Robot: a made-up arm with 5 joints. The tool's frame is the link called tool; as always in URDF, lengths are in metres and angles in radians.
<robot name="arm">
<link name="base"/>
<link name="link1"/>
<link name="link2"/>
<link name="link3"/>
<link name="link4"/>
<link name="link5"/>
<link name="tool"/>
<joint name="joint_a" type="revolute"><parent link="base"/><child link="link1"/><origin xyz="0.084 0 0.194" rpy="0 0 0"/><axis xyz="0 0 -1"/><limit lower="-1.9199" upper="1.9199"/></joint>
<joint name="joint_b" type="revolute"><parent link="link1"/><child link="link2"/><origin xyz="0.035 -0.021 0.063" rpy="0 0 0"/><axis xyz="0 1 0"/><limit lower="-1.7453" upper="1.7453"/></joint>
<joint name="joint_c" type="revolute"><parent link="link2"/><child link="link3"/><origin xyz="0.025 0 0.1" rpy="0 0 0"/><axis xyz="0 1 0"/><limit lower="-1.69" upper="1.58"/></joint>
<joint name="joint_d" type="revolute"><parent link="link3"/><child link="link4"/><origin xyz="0.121 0 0.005" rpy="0 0 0"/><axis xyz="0 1 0"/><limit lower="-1.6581" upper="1.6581"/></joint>
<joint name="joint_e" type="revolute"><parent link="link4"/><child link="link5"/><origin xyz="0.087 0.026 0" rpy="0 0 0"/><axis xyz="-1 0 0"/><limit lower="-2.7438" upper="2.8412"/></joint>
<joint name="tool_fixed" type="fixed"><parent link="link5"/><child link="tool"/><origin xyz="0 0 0" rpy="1.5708 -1.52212 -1.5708"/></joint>
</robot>
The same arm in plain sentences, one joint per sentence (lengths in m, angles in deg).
The arm has five revolute joints in a row. What follows holds with every joint at zero, and every direction is one of the base frame's.
Joint 1 is mounted 0.084 m along +x and 0.194 m along +z from the base frame's origin and turns about -z, from -110 to 110 deg.
Joint 2 is mounted 0.035 m along +x and 0.021 m along -y and 0.063 m along +z from joint 1 and turns about +y, from -100 to 100 deg.
Joint 3 is mounted 0.025 m along +x and 0.1 m along +z from joint 2 and turns about +y, from -96.83 to 90.53 deg.
Joint 4 is mounted 0.121 m along +x and 0.005 m along +z from joint 3 and turns about +y, from -95 to 95 deg.
Joint 5 is mounted 0.087 m along +x and 0.026 m along +y from joint 4 and turns about -x, from -157.21 to 162.79 deg.
The tool frame, which is the frame that the pose is given for, is mounted at the same point as joint 5; its axes are the base frame's turned by roll 90, pitch -87.21 and yaw -90 deg (as in URDF: about the fixed x, then y, then z).

